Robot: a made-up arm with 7 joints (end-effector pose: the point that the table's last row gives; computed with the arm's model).
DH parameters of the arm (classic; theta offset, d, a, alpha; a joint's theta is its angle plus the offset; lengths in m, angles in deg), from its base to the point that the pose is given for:
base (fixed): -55.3 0 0.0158 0
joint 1: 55.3 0.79 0.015 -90
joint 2: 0 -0.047 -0.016 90
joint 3: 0 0.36 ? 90
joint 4: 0 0.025 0.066 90
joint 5: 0 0.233 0.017 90
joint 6: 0 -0.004 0.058 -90
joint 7: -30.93 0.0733 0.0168 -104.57
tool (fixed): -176.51 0.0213 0 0
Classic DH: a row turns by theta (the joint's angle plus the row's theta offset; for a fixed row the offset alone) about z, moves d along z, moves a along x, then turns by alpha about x.
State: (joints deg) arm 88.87 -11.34 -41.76 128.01 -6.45 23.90 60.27
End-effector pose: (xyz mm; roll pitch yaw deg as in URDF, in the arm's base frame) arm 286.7 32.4 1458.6 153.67 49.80 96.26
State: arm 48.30 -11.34 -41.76 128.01 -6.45 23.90 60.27
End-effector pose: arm 249.4 -159.2 1458.6 153.67 49.80 55.69
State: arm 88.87 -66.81 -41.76 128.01 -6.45 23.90 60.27
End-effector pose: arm 275.5 -533.9 1198.5 147.56 -5.41 93.66
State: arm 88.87 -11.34 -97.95 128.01 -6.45 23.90 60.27
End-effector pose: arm 331.2 -235.1 1405.2 170.13 52.36 53.85
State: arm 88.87 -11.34 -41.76 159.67 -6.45 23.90 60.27
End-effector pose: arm 165.1 -106.0 1483.6 129.08 24.87 76.59
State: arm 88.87 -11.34 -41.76 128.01 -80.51 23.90 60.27
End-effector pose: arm 243.6 83.6 1458.9 76.05 46.59 -22.62
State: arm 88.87 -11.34 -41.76 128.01 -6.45 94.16 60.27
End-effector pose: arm 321.8 71.9 1366.4 -102.66 37.15 -176.68
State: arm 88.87 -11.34 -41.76 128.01 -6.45 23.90 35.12
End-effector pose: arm 281.1 32.4 1468.8 118.53 63.66 56.78
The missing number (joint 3, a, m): 0.108
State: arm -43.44 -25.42 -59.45 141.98 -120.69 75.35 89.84
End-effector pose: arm -320.2 -38.2 1410.4 176.16 61.99 -138.48
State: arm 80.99 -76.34 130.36 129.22 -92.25 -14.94 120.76
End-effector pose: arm -223.4 -614.5 708.2 -22.05 34.70 122.40
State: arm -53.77 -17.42 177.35 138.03 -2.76 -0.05 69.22
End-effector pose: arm -212.9 313.9 1373.3 145.49 43.16 173.63
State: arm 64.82 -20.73 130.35 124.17 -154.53 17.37 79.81
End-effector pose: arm -356.4 -313.0 1227.8 54.59 -27.03 92.16
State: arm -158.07 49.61 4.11 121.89 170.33 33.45 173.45
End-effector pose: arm -622.9 -212.5 916.0 39.15 41.89 138.70
